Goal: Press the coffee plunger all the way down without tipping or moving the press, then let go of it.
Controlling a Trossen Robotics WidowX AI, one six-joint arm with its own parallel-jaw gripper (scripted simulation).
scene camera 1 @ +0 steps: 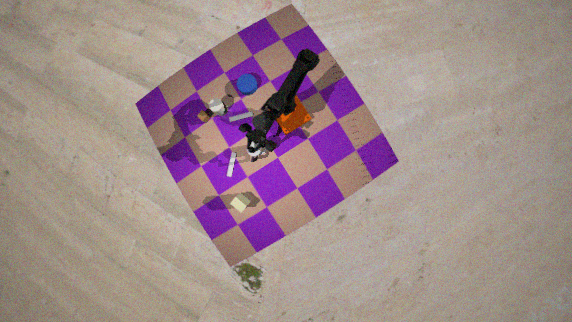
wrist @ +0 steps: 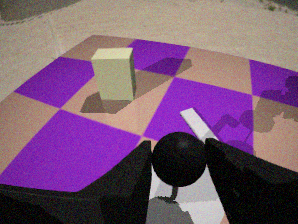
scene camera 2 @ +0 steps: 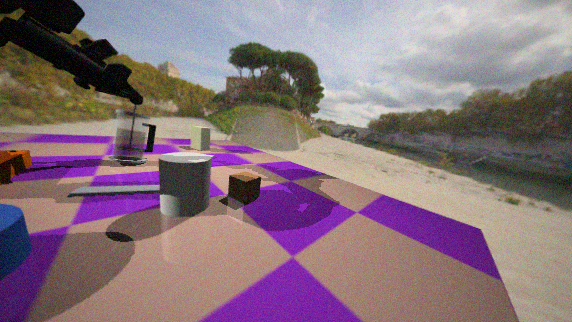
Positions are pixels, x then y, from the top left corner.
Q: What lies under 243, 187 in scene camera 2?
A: A brown cube.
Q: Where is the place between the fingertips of my gripper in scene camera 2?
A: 139, 99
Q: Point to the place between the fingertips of my gripper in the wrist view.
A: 178, 146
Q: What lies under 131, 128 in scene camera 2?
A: A coffee press.
